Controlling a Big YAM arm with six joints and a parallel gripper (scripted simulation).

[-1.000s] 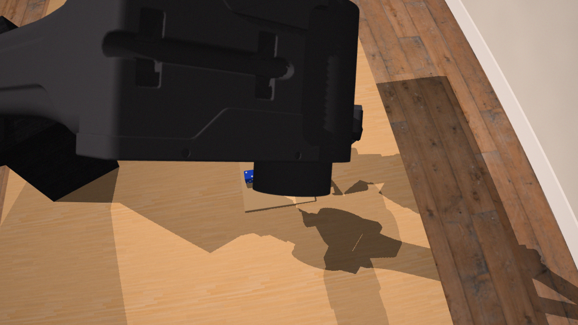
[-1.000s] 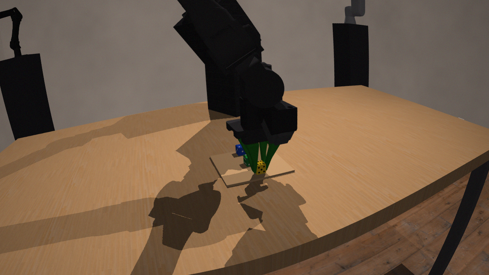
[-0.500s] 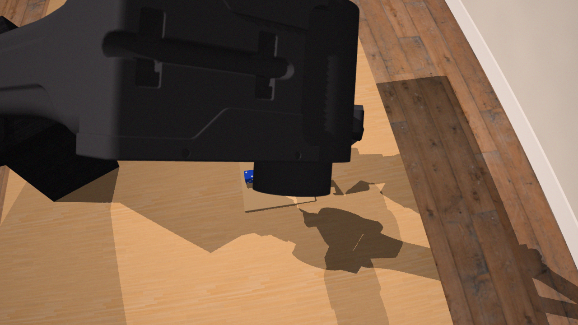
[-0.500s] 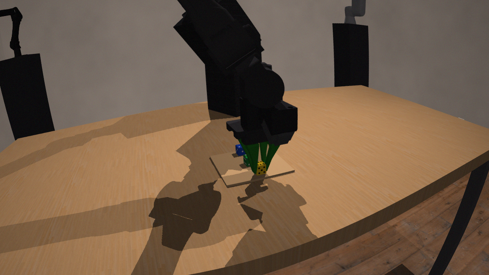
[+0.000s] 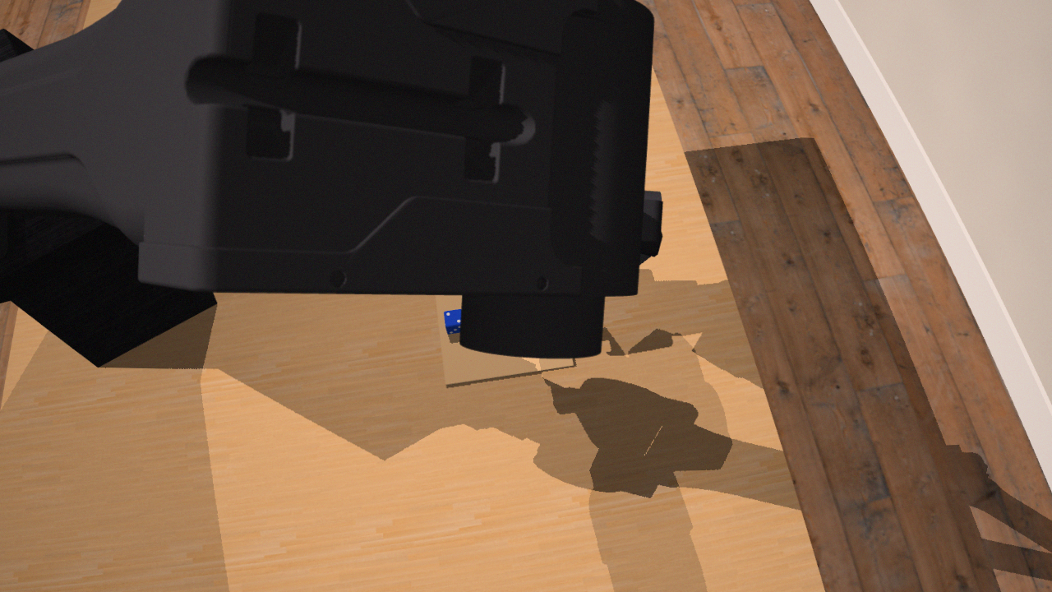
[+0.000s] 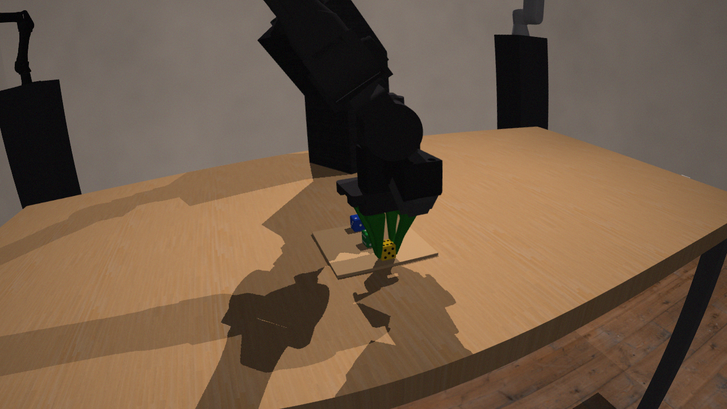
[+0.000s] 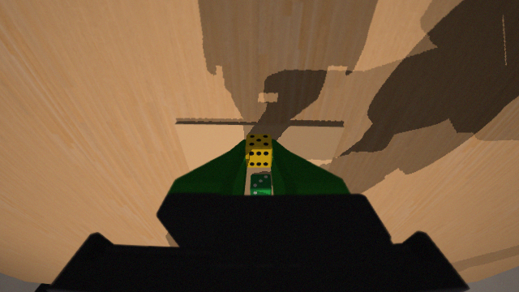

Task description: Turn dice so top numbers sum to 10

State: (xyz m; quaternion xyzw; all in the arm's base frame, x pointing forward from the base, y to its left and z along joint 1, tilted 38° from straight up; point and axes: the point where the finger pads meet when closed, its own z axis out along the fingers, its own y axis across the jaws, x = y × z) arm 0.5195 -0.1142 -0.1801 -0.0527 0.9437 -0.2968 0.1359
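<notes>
Now: hand right at the yellow die. The rest, counted from my hand: green die 50 mm behind; blue die 110 mm behind; tan mat 50 mm behind, 20 mm below.
</notes>
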